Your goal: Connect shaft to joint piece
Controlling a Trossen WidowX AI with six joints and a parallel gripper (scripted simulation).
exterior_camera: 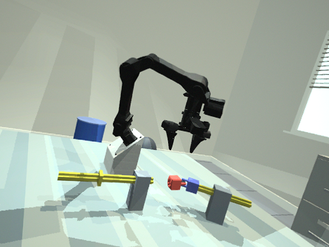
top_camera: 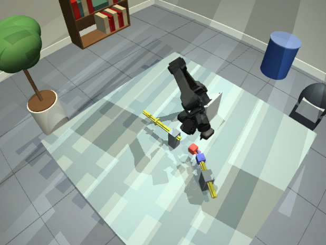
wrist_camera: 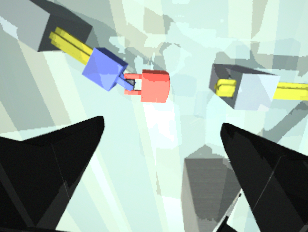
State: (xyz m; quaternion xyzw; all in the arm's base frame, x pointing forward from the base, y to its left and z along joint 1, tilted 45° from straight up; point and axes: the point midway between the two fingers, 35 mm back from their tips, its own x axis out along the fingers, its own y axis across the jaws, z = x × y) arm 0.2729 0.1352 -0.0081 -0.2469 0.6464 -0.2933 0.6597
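My gripper tip is 120 mm above the red joint piece and 20 mm to the right of it.
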